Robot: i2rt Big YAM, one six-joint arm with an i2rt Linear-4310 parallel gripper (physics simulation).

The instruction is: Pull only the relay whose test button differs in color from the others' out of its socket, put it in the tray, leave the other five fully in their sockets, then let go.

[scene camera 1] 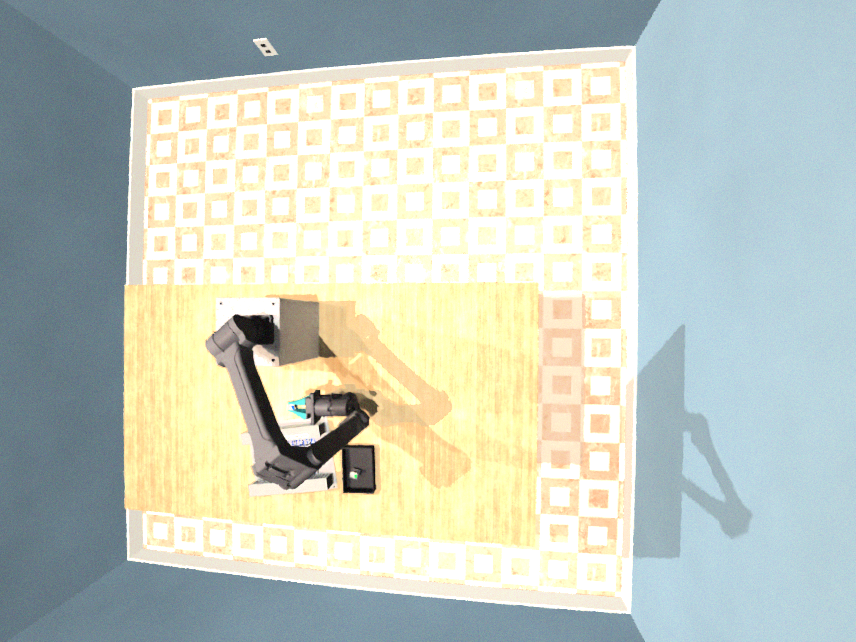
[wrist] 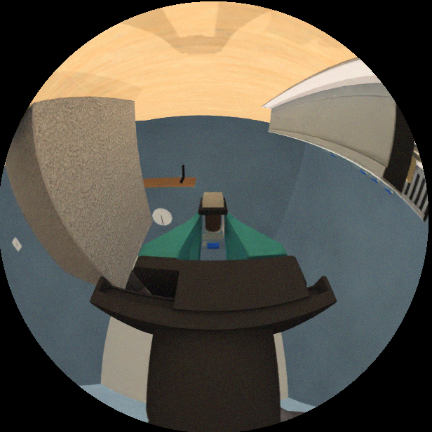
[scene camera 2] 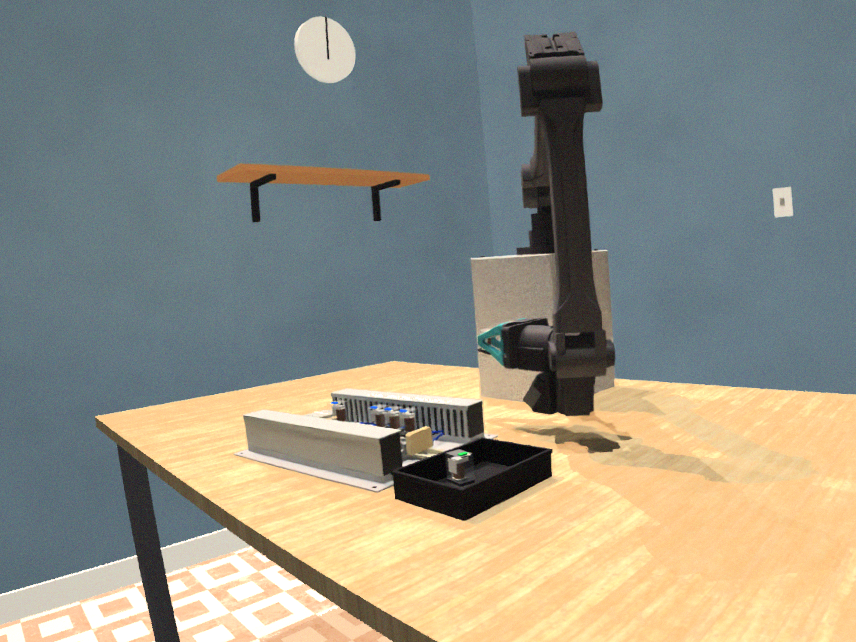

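Where they show: gripper, fingertip midpoint: (scene camera 1: 288, 406) (scene camera 2: 482, 338); arm's base, link origin: (scene camera 1: 254, 329) (scene camera 2: 551, 253).
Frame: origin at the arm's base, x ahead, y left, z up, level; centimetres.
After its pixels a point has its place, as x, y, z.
My gripper (scene camera 1: 291, 407) @[25.6, 2.3, -14.0] (scene camera 2: 481, 342) @[25.6, 2.3, -14.0] (wrist: 212, 217) points sideways, level, in the air between the pedestal and the relay panel. It is shut on a clear relay (wrist: 213, 235) with a blue button, held lying on its side with its pale base outward. The relay with a green button (scene camera 1: 354, 474) @[51.5, 20.9, -23.8] (scene camera 2: 457, 467) @[53.1, 21.3, -25.1] stands in the black tray (scene camera 1: 359, 456) @[46.7, 21.6, -28.0] (scene camera 2: 499, 483) @[52.7, 27.2, -26.0]. On the panel, several blue-button relays are in a row, among them one at the far end (scene camera 2: 338, 411) @[48.6, -8.3, -22.7] and one nearer (scene camera 2: 407, 420) @[47.0, 6.2, -22.7]. How fully they are seated is too small to tell. The arm hides part of the row from above.
A grey slotted duct (scene camera 2: 442, 413) @[38.4, 4.5, -23.7] and a plain-sided duct (scene camera 2: 321, 440) @[57.9, 0.6, -23.8] (wrist: 332, 130) flank the relay row. A tan end block (scene camera 2: 419, 440) @[46.2, 7.4, -25.6] stands near the tray. The speckled pedestal (scene camera 1: 298, 331) @[1.0, 7.6, -12.2] (scene camera 2: 511, 290) @[10.7, -2.6, -6.7] (wrist: 90, 175) is beside the gripper.
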